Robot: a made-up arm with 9 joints. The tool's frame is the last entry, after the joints. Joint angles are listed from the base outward.
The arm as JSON. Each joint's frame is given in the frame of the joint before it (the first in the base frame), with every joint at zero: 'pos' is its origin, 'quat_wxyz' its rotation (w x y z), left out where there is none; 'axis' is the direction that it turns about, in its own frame. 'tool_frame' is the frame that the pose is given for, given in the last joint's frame.
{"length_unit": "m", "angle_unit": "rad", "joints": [
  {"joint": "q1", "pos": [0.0, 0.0, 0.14], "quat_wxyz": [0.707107, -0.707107, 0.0, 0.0], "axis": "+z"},
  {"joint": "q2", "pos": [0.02, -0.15, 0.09], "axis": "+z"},
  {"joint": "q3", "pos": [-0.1, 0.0, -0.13], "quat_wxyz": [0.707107, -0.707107, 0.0, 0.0], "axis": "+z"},
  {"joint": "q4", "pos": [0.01, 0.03, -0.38], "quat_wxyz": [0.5, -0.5, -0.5, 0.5], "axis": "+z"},
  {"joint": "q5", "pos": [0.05, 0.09, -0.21], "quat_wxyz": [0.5, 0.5, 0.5, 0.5], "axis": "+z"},
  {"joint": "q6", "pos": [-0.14, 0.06, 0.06], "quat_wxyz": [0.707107, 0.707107, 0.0, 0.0], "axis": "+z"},
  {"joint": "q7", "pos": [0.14, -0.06, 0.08], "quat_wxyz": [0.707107, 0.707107, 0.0, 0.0], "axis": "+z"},
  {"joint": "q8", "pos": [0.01, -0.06, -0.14], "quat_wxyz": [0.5, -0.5, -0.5, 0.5], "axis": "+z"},
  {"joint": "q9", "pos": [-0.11, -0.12, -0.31], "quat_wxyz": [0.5, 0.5, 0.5, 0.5], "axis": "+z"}
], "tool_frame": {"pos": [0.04, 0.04, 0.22], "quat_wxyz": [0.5, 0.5, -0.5, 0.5]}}
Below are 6 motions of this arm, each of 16 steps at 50 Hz.
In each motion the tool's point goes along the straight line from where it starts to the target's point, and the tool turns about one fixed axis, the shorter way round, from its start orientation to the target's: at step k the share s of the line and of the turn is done. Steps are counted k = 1, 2, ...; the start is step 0. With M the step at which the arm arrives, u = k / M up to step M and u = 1 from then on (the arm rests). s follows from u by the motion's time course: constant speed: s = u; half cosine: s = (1 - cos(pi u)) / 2; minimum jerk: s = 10 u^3 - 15 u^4 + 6 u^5.
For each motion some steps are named. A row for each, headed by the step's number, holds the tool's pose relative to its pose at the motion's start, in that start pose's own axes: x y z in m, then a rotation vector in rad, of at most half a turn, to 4 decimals.
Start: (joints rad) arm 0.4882 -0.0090 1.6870 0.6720 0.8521 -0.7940 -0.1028 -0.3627 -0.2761
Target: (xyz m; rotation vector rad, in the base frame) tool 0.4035 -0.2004 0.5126 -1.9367 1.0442 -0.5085
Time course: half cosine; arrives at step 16
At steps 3, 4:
3: 0.0014 0.0023 0.0019 0.0202 -0.0010 0.0024
4: 0.0024 0.0039 0.0034 0.0351 -0.0018 0.0042

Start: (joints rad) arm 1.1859 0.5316 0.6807 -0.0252 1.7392 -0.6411 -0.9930 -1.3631 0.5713
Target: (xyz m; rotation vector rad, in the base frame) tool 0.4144 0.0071 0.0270 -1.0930 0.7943 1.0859
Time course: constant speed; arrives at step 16
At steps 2, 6, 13, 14, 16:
2: 0.0115 -0.0224 0.0190 0.0593 0.0235 -0.0235
6: 0.0346 -0.0673 0.0571 0.1780 0.0706 -0.0704
13: 0.0749 -0.1458 0.1238 0.3857 0.1529 -0.1525
14: 0.0807 -0.1570 0.1333 0.4154 0.1647 -0.1642
16: 0.0922 -0.1795 0.1523 0.4748 0.1882 -0.1877

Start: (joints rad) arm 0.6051 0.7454 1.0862 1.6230 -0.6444 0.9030 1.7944 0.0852 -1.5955
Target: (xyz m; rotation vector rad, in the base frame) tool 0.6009 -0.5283 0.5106 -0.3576 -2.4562 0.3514
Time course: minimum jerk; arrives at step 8
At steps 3, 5, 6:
3: -0.0044 0.0029 -0.0075 0.0281 0.0204 0.0054
5: -0.0117 0.0075 -0.0197 0.0741 0.0538 0.0143
6: -0.0145 0.0093 -0.0244 0.0916 0.0665 0.0177

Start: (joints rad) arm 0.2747 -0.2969 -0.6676 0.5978 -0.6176 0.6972 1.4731 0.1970 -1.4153
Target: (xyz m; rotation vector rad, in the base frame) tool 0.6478 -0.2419 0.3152 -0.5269 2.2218 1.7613
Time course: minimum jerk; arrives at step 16
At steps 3, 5, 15, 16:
3: 0.0159 -0.0094 -0.0098 0.0065 -0.0065 0.0398
5: 0.0588 -0.0347 -0.0360 0.0239 -0.0241 0.1469
15: 0.3260 -0.1923 -0.1995 0.1323 -0.1338 0.8142
16: 0.3267 -0.1927 -0.1999 0.1326 -0.1341 0.8160

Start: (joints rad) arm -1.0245 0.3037 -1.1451 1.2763 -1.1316 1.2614 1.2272 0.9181 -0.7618
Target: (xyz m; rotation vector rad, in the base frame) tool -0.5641 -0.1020 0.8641 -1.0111 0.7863 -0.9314
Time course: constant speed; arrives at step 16
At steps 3, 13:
3: -0.0105 0.0115 -0.0580 0.0524 -0.0059 -0.0287
13: -0.0455 0.0499 -0.2514 0.2270 -0.0256 -0.1245

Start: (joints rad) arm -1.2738 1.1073 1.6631 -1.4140 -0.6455 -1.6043 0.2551 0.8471 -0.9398
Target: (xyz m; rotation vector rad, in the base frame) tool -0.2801 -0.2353 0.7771 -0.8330 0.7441 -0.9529
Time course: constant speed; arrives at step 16
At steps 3, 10, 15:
3: -0.0235 0.0228 -0.0097 -0.0066 -0.1177 0.0622
10: -0.0783 0.0762 -0.0324 -0.0220 -0.3923 0.2073
15: -0.1174 0.1142 -0.0486 -0.0330 -0.5885 0.3110

